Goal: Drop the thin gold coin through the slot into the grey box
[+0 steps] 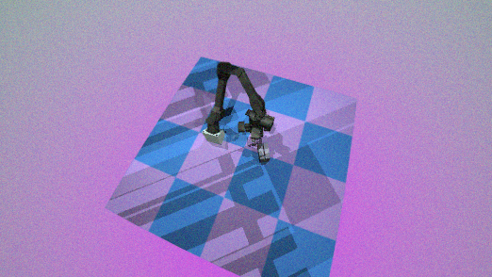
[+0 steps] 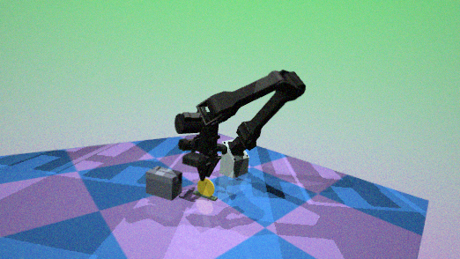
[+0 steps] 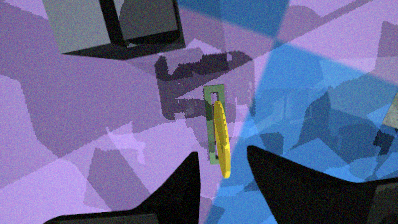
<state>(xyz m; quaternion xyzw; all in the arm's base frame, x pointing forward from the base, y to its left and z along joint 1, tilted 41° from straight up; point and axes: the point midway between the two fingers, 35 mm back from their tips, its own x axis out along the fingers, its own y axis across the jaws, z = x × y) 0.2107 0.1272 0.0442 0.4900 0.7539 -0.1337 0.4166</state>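
The coin lies 3 cm below my gripper tip.
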